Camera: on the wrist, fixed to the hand. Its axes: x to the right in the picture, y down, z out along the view.
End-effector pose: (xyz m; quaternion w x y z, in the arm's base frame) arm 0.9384 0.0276 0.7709 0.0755 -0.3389 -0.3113 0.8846
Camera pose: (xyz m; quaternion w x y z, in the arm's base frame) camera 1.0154 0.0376 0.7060 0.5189 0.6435 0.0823 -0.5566
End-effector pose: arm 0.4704 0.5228 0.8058 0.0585 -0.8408 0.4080 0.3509
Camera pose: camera 0.4854 0.4752 0.8938 0.3867 0.3931 -0.8196 -0.1555
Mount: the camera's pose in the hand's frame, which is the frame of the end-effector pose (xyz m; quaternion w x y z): -0.0191 0.0371 -0.0922 0.6969 -0.1240 0.2129 0.6735
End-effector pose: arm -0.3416 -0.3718 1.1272 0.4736 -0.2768 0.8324 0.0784
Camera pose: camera -0.4225 -0.3697 1.1879 0.0657 0.2923 0.8577 0.4179
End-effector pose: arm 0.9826 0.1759 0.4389 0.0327 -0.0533 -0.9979 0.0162
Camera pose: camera 1.0116 0.2134 0.5283 0.2177 -0.7168 -0.6546 -0.1018
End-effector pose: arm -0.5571 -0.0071 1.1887 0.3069 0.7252 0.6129 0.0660
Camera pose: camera -0.5737 0.0065 1.2876 0.1289 0.8660 -0.0041 0.4831
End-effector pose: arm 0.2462 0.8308 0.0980 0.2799 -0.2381 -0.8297 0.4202
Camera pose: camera 0.3273 0.8906 0.1073 0.0592 -0.8489 -0.4104 0.3278
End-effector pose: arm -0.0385 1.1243 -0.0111 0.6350 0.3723 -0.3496 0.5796
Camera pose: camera -0.0759 1.1981 -0.0694 0.1728 -0.1781 -0.4311 0.8675
